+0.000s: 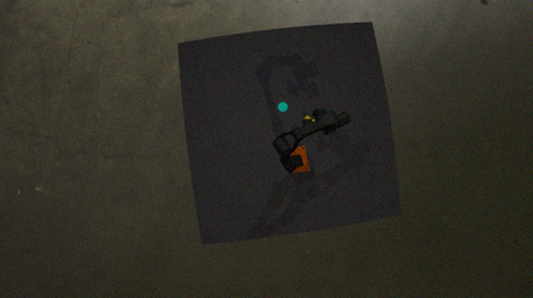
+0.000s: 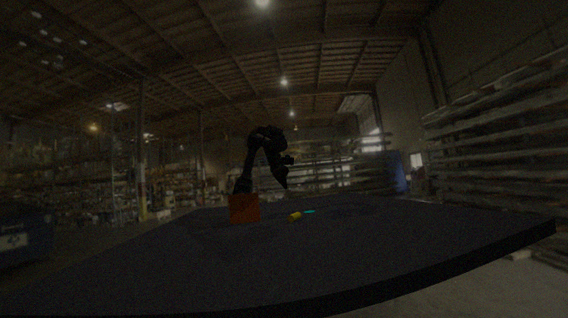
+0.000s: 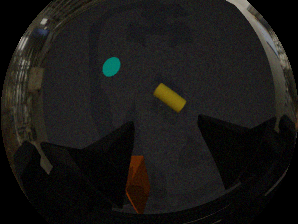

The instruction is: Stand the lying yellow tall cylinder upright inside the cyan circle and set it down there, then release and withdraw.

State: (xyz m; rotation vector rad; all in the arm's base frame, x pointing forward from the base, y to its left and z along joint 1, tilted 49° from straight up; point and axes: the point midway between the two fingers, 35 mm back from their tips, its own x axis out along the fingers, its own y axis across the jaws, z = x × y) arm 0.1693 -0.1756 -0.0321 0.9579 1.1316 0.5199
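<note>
Now: gripper tip 3 cm short of the yellow cylinder, 1 cm to the left of it and 13 cm above it. From my gripper tip the other things lie so: cyan circle: 15 cm ahead, 12 cm to the left, 15 cm below.
</note>
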